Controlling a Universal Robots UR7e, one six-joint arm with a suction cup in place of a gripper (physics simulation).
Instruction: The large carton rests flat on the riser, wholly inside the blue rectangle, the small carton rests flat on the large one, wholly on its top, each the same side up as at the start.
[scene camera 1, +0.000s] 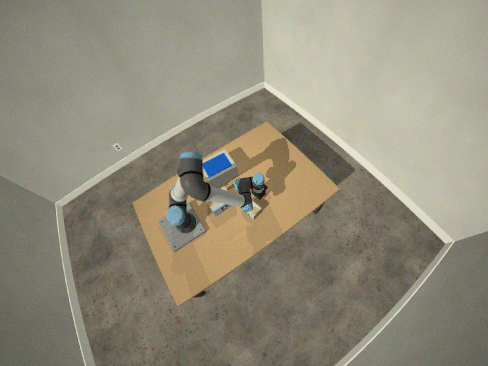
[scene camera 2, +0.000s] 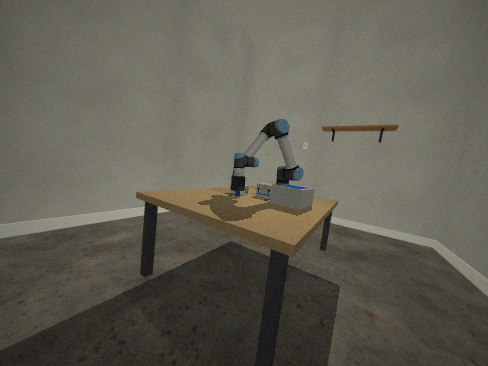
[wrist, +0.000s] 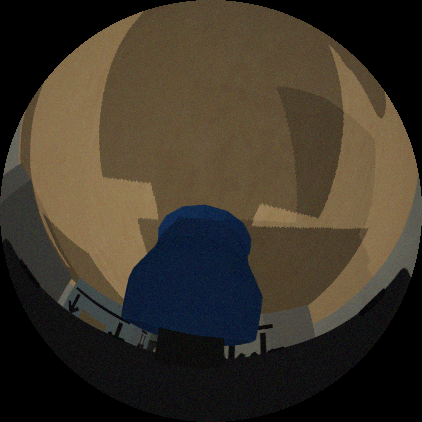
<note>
A large carton (wrist: 85, 302), a grey riser (scene camera 2: 296, 197) and a small carton (wrist: 286, 327) rest on the table. Also in view: the suction cup (wrist: 196, 279).
The grey riser shows as well in the wrist view (wrist: 36, 251).
</note>
